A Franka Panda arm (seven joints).
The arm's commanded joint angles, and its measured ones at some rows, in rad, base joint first. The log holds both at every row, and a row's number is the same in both.
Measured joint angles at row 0:
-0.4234, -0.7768, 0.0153, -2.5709, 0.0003, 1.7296, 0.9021
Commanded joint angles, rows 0 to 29:
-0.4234, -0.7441, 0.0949, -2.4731, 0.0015, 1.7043, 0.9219
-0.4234, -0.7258, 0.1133, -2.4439, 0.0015, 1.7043, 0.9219
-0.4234, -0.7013, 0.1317, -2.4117, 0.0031, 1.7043, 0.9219
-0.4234, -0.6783, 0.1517, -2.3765, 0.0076, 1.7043, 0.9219
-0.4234, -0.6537, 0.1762, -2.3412, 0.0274, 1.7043, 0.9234
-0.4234, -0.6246, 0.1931, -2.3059, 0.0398, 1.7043, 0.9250
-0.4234, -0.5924, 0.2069, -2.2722, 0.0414, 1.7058, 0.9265
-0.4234, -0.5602, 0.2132, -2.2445, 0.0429, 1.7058, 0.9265
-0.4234, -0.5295, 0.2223, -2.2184, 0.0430, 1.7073, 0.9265
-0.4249, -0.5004, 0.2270, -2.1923, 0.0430, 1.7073, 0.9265
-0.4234, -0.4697, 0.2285, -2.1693, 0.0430, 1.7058, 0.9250
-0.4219, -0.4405, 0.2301, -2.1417, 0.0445, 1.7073, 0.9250
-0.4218, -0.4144, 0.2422, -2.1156, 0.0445, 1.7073, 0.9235
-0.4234, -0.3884, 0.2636, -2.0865, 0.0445, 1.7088, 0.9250
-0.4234, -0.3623, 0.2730, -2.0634, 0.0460, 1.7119, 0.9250
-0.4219, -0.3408, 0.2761, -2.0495, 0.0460, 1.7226, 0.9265
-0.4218, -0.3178, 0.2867, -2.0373, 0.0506, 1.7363, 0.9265
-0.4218, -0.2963, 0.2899, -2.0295, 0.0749, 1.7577, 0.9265
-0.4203, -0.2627, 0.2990, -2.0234, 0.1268, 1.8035, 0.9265
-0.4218, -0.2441, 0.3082, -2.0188, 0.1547, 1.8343, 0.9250
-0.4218, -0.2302, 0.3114, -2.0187, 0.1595, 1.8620, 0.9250
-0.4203, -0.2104, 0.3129, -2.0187, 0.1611, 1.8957, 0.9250
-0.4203, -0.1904, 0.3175, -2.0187, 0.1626, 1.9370, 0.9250
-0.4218, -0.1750, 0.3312, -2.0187, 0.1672, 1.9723, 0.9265
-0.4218, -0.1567, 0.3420, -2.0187, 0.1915, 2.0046, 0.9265
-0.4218, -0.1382, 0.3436, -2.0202, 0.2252, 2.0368, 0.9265
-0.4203, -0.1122, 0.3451, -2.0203, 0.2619, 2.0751, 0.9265
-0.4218, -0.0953, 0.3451, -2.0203, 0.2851, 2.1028, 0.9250
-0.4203, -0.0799, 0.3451, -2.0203, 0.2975, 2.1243, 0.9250
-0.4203, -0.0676, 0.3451, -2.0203, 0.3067, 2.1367, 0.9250
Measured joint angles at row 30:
-0.4191, -0.1180, 0.3382, -2.0416, 0.2639, 2.0869, 0.9038
